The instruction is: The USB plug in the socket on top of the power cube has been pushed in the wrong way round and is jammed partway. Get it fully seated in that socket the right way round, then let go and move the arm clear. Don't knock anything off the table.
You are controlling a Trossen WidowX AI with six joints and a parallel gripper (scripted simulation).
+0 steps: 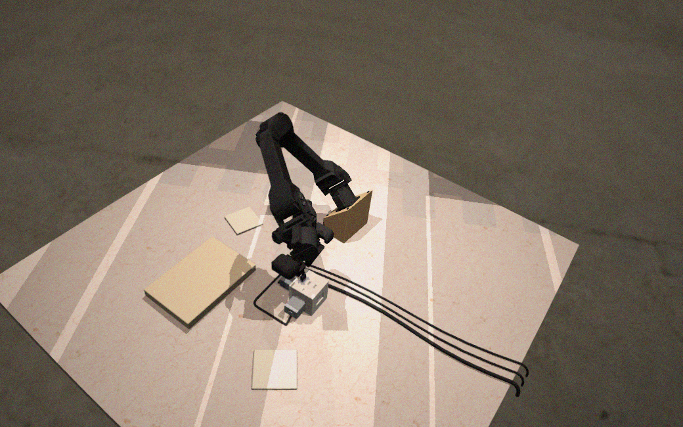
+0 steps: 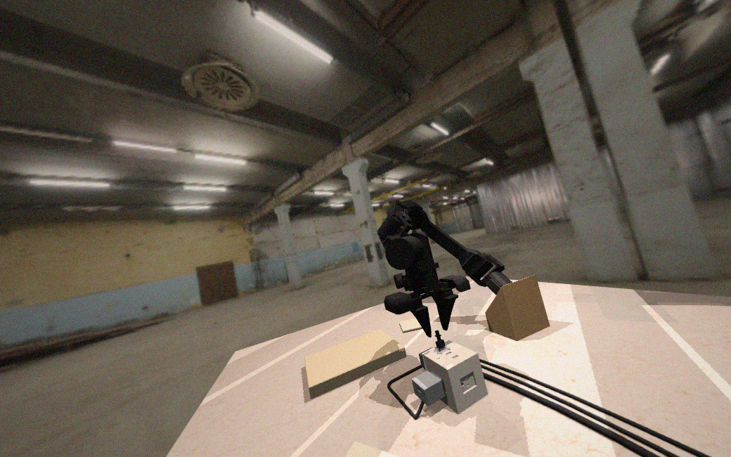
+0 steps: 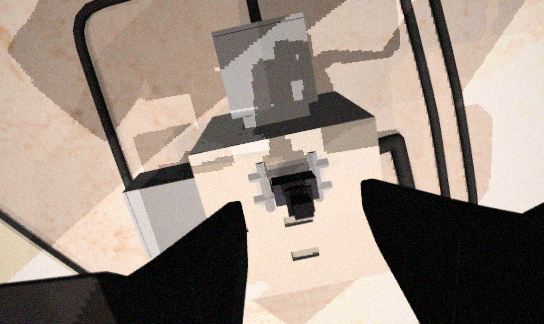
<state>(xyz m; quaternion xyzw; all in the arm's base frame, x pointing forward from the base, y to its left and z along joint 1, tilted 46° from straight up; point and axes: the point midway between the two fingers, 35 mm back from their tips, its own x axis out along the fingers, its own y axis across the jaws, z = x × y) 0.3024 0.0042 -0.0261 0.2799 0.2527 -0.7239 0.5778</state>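
Right now my gripper tip is 2 cm above the black usb plug. From my gripper tip the other things lie so: usb socket 4 cm below, 1 cm to the left; tan board 26 cm to the right, 11 cm ahead, 9 cm below.
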